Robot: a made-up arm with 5 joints.
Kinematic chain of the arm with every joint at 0, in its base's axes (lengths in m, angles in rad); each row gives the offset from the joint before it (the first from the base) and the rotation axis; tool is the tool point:
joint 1: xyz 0 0 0.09 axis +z
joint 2: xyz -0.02 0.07 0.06 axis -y
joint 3: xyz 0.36 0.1 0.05 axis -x
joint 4: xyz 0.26 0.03 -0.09 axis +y
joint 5: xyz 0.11 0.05 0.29 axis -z
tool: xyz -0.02 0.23 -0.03
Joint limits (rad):
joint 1: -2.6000..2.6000
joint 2: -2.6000..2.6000
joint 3: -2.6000..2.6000
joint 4: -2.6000..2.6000
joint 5: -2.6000..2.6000
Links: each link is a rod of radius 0.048 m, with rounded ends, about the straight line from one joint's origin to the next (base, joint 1, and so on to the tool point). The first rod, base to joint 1, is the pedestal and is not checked.
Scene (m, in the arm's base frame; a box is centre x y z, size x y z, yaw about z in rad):
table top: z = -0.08
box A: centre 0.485 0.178 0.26 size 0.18 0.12 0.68 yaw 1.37
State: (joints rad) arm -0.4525 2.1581 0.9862 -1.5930 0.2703
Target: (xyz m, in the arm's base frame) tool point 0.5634 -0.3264 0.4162
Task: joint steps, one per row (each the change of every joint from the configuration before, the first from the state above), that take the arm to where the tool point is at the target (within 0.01 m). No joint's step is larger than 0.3 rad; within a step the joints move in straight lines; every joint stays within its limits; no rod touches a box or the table.
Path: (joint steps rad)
1: -0.0489 -0.1834 0.2192 -0.1787 0.1261
2: -0.0489 -0.1833 0.2192 -0.1786 0.1260
3: -0.0489 -0.1834 0.2191 -0.1787 0.1261
4: -0.1310 -0.1501 -0.0465 0.2444 -0.0420
5: -0.1311 -0.1501 -0.0466 0.2444 -0.0419
6: -0.1311 -0.1501 -0.0466 0.2444 -0.0420
7: -0.1311 -0.1502 -0.0465 0.2444 -0.0419
8: -0.1311 -0.1501 -0.0466 0.2444 -0.0420

